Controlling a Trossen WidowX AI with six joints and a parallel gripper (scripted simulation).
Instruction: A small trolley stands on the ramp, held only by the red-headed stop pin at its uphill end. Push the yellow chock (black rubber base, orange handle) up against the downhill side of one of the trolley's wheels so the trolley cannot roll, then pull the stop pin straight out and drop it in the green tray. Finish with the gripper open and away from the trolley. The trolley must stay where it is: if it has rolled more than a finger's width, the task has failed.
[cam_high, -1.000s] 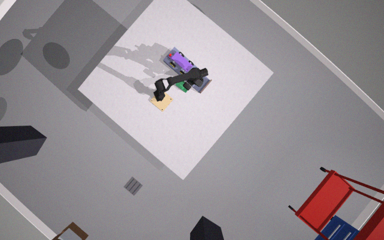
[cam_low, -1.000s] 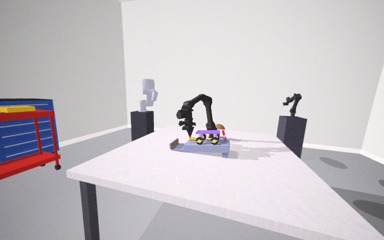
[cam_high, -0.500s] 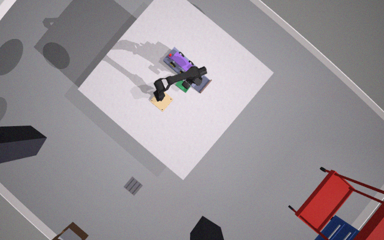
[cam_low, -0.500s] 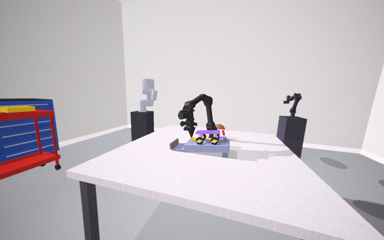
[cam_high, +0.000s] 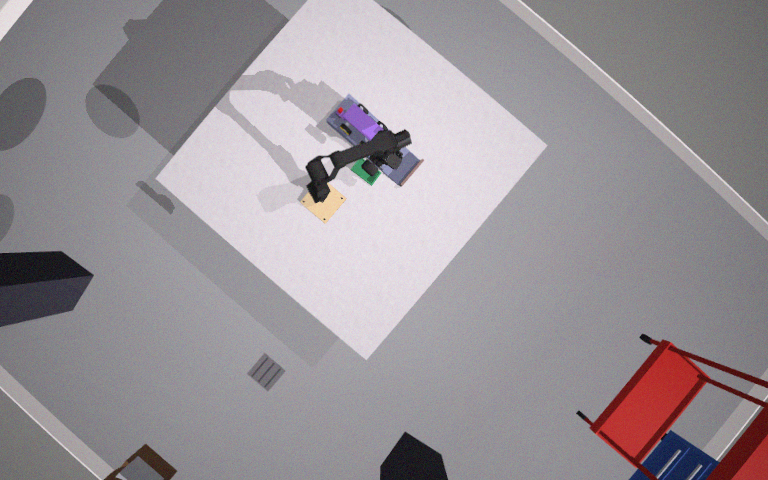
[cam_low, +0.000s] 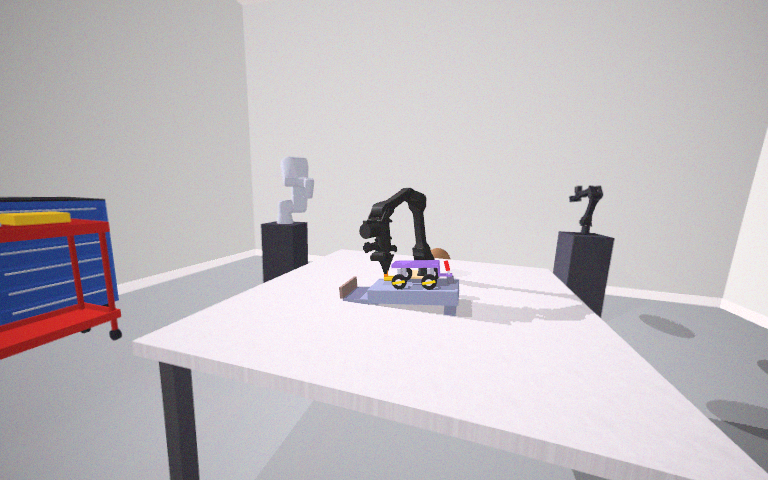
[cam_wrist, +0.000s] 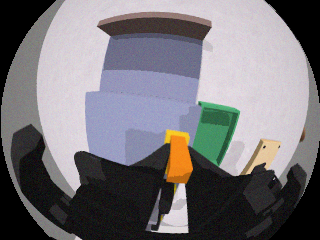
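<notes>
The stop pin lies 60 mm ahead of my gripper tip, 240 mm to the left of it and 50 mm above it. From my gripper tip the other things lie so: yellow chock: 20 mm to the left, 10 mm below; then green tray: 70 mm behind, 30 mm to the left, 100 mm below; then blue-grey ramp: 70 mm ahead, 120 mm to the left, 40 mm below.
</notes>
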